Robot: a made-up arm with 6 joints.
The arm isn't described. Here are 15 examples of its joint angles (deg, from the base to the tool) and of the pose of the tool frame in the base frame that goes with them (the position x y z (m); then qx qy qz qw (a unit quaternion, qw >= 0)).
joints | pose
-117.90 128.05 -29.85 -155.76 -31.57 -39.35 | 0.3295 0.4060 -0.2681 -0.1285 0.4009 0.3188 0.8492
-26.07 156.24 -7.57 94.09 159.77 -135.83 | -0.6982 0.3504 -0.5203 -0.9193 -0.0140 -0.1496 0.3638
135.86 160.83 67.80 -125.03 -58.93 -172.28 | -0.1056 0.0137 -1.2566 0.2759 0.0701 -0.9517 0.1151
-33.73 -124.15 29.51 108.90 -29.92 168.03 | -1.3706 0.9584 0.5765 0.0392 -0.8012 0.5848 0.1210
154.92 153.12 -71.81 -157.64 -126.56 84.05 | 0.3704 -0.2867 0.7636 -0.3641 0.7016 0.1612 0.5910
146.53 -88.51 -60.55 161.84 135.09 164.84 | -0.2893 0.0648 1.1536 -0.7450 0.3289 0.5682 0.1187
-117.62 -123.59 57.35 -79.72 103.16 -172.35 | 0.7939 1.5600 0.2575 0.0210 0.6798 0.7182 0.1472
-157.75 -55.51 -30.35 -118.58 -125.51 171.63 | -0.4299 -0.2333 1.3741 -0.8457 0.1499 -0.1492 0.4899
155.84 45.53 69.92 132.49 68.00 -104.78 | -1.4233 0.5563 1.6197 0.1522 0.2719 -0.9163 0.2516
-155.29 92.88 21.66 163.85 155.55 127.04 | -0.9719 -0.5646 -0.5472 -0.8181 -0.2632 -0.3203 0.3986
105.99 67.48 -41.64 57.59 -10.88 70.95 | -0.0471 0.3803 -0.2732 0.6324 0.1633 -0.5825 0.4839
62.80 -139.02 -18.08 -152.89 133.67 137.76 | -0.5540 -0.8618 1.0323 0.3929 0.2789 0.2613 0.8364
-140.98 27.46 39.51 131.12 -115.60 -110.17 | -1.0710 -0.9619 1.5272 0.4628 0.1428 0.6937 0.5331
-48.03 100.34 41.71 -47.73 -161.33 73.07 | 0.7716 -0.9695 -0.5864 0.5599 0.3006 0.7402 0.2196
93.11 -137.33 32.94 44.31 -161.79 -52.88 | 0.1679 -1.6266 0.1535 0.5821 0.4665 0.4471 0.4937
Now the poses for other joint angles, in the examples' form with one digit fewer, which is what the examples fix.
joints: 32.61 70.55 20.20 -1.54 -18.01 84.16
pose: 1.248 0.666 -0.080 -0.641 0.250 0.533 0.493
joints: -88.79 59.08 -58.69 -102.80 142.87 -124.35
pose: 0.024 0.013 -0.029 -0.197 -0.633 -0.625 0.412
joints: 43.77 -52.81 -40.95 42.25 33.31 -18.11
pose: 0.442 0.310 1.311 -0.071 -0.398 0.452 0.795
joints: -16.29 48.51 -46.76 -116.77 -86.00 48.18
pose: 0.336 -0.046 -0.090 0.841 0.391 0.101 0.359
